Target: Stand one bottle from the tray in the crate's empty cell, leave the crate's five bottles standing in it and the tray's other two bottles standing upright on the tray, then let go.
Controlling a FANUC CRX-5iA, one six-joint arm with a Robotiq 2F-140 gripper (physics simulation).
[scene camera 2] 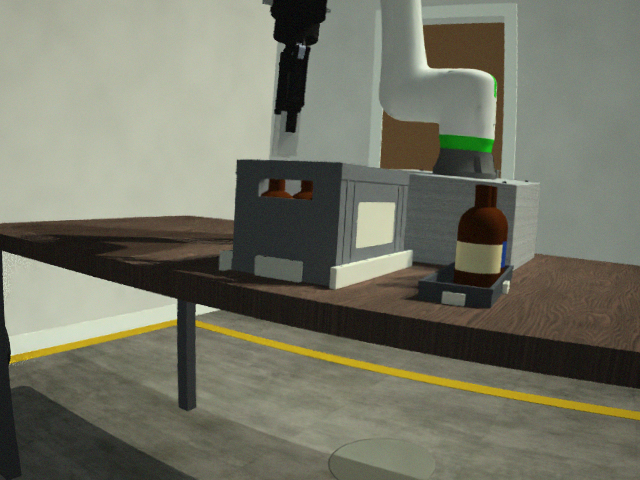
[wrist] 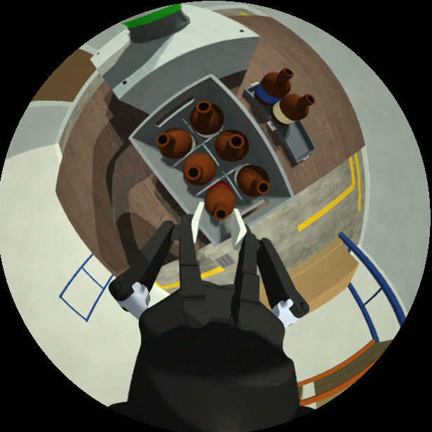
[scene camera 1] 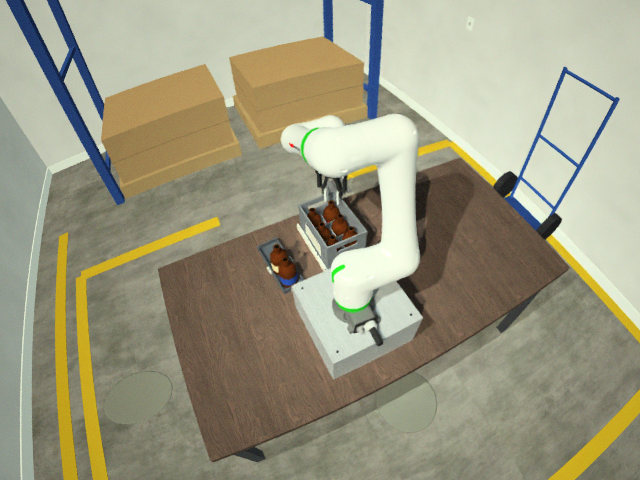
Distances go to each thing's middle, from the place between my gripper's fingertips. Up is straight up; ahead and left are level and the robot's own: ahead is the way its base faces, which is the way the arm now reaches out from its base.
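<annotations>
The white rail (scene camera 2: pixel 352 273) is 14 cm to the left of my hand, 9 cm behind it and 17 cm below it. As for the blue-label bottle (wrist: pixel 273 86), I find it 20 cm behind my hand, 28 cm to the left of it and 10 cm below it. And with the red-label bottle (wrist: pixel 219 199), my hand is 1 cm short of it and 10 cm above it.
</annotations>
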